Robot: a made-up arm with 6 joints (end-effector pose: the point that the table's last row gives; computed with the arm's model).
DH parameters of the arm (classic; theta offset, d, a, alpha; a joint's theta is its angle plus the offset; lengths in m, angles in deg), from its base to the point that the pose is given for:
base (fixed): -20.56 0 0.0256 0
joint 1: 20.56 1.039 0.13 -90
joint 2: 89.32 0 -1.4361 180
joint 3: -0.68 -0.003 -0.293 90
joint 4: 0 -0.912 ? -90
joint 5: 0 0.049 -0.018 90
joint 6: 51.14 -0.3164 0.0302 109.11
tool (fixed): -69.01 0.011 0 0
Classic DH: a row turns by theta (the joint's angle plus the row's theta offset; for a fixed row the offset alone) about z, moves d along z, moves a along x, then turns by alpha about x.
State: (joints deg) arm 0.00 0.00 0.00 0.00 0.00 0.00
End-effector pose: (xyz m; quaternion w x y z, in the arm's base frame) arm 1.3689 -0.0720 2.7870 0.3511 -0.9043 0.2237 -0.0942
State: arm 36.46 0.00 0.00 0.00 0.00 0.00
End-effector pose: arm 1.1431 0.7396 2.7870 0.3629 -0.9289 -0.0704 0.0204
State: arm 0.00 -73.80 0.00 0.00 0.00 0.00
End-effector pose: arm -1.1856 -0.0720 2.6934 0.4150 -0.6667 -0.0319 -0.6183
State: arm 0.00 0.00 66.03 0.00 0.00 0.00
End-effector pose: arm 0.3524 -0.0720 3.7275 0.4163 -0.7070 -0.0037 -0.5717
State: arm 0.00 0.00 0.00 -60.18 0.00 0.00
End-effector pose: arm 1.3689 -0.0553 2.7202 0.7572 -0.6065 0.2408 0.0307
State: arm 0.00 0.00 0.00 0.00 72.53 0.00
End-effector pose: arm 1.1536 -0.0720 3.0985 0.4154 -0.6735 -0.0273 -0.6109
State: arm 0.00 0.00 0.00 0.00 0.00 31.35
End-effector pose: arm 1.3689 -0.0836 2.7997 0.0937 -0.9656 0.1899 -0.1511
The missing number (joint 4, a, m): -0.028
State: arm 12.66 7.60 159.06 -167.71 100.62 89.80
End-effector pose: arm -0.3593 -0.0891 2.9011 0.9366 -0.2954 -0.1832 -0.0435
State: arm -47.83 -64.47 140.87 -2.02 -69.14 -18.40
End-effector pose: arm -1.4067 1.5052 1.1946 0.0361 -0.3985 -0.2372 -0.8852
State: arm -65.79 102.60 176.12 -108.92 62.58 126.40
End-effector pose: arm 0.4542 -1.6812 1.7537 0.1358 -0.1963 0.7149 -0.6572
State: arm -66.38 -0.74 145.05 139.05 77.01 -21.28
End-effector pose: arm -0.0423 0.8047 2.9734 0.9378 0.0151 -0.2481 0.2423
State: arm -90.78 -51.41 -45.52 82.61 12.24 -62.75
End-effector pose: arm 0.1061 -0.1928 2.3821 0.0245 -0.6094 0.7446 -0.2712
